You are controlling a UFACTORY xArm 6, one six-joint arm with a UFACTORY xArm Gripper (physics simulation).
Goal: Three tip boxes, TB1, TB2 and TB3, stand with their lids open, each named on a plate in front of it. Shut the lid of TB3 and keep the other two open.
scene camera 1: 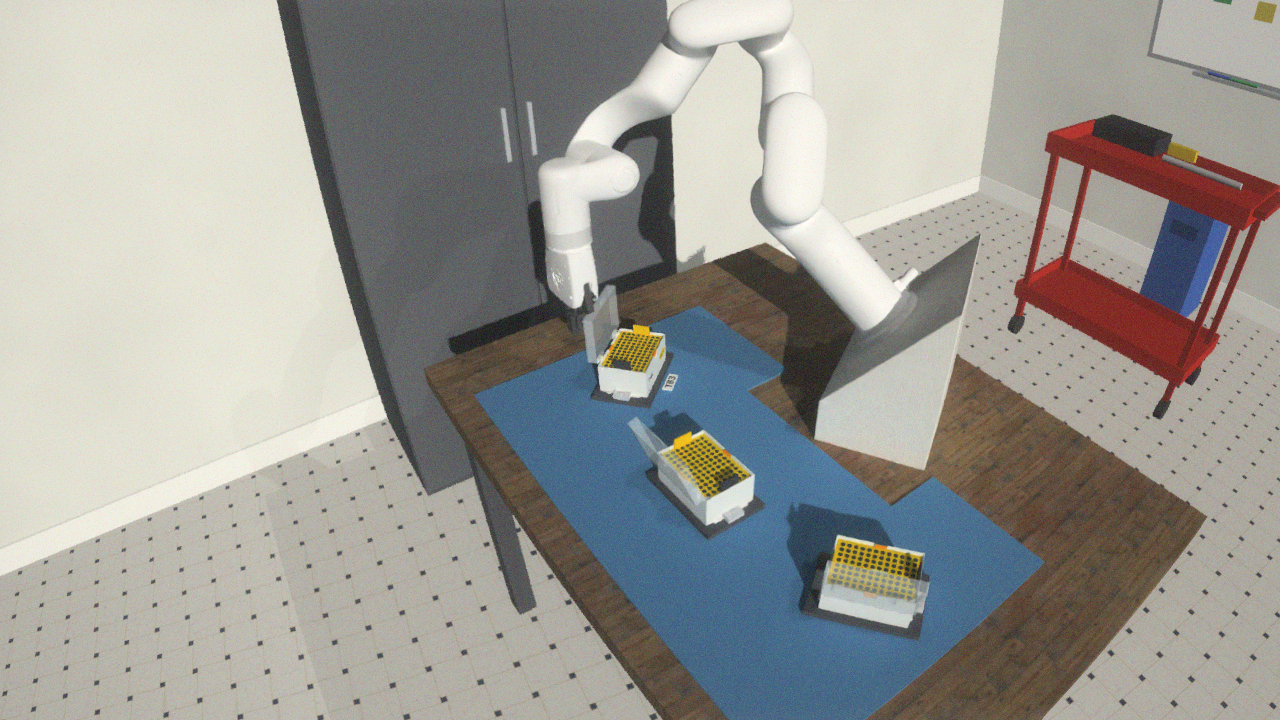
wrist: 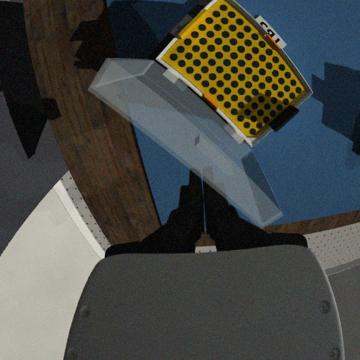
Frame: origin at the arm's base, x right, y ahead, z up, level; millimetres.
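Where they show: gripper, fingertip midpoint: [scene camera 1: 579, 330]; arm's base, link origin: [scene camera 1: 888, 321].
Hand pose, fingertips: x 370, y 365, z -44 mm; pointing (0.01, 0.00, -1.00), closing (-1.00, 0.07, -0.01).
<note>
Each offset is from my fingertips to the top centre of the thing. "pt": to the spot under its first point. Level surfaces: height alone.
TB3 {dx -59, dy -80, dz -42 mm} [scene camera 1: 629, 382] [wrist: 235, 65] is a white tip box with a yellow rack at the far end of the mat. Its name plate {pt dx -106, dy -111, dz -106 mm} [scene camera 1: 670, 382] [wrist: 270, 32] lies beside it. Its clear lid {pt dx +5, dy -49, dz -13 mm} [scene camera 1: 601, 325] [wrist: 175, 131] stands open, about upright on its hinge side. My gripper [scene camera 1: 580, 324] [wrist: 202, 182] is shut and empty, low behind the lid's outer face. The fingertips show through the lid in the wrist view, touching it or very close. The middle box {dx -348, dy +5, dz -42 mm} [scene camera 1: 730, 502] has its lid {pt dx -320, dy +101, dz +33 mm} [scene camera 1: 644, 437] tilted open. The near box {pt dx -671, dy +33, dz -44 mm} [scene camera 1: 868, 606] shows a clear lid on its near side. Their plates cannot be read.
The boxes stand in a bent row on a blue mat {dz -108 mm} [scene camera 1: 590, 465] on the wooden table {dz -111 mm} [scene camera 1: 1074, 483]. The arm's grey pedestal [scene camera 1: 904, 385] stands at the table's right side. A dark cabinet [scene camera 1: 411, 179] stands behind the gripper. A red cart [scene camera 1: 1109, 313] stands farther right.
</note>
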